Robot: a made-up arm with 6 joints. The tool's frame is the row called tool.
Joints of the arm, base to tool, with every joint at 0 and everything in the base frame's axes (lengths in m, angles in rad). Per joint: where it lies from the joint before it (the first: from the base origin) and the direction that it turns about. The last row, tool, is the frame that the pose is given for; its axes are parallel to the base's.
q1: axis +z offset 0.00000 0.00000 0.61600
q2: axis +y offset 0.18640 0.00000 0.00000
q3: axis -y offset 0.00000 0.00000 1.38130
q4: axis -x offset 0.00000 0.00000 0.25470
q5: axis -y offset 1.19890 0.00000 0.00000
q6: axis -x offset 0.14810 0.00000 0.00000
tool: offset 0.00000 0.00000 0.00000
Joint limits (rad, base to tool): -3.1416..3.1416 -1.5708..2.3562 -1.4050..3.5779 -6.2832..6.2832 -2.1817..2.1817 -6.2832..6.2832
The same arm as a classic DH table. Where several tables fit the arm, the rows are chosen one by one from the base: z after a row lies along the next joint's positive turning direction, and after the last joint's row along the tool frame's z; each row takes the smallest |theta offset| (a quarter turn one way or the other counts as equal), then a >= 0, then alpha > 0; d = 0 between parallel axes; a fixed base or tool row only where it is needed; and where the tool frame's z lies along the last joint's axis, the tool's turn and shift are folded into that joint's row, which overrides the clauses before.
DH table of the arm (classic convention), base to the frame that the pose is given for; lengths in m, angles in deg. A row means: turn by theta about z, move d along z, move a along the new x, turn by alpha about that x. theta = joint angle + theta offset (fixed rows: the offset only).
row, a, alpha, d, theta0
q1, 0.1864, -90, 0.616, 0
q2, 1.3813, 180, 0, -90
q3, 0.2547, -90, 0, 0
q4, 0, 90, -1.1989, 0
q5, 0, -90, 0, 0
q6, 0, 90, -0.1481, 90
tool (fixed), 0, 0, 0, -90
Joint limits (deg, base to tool): -180..180 -90..135 -80.5..205 -360..360 -125..125 -360..360

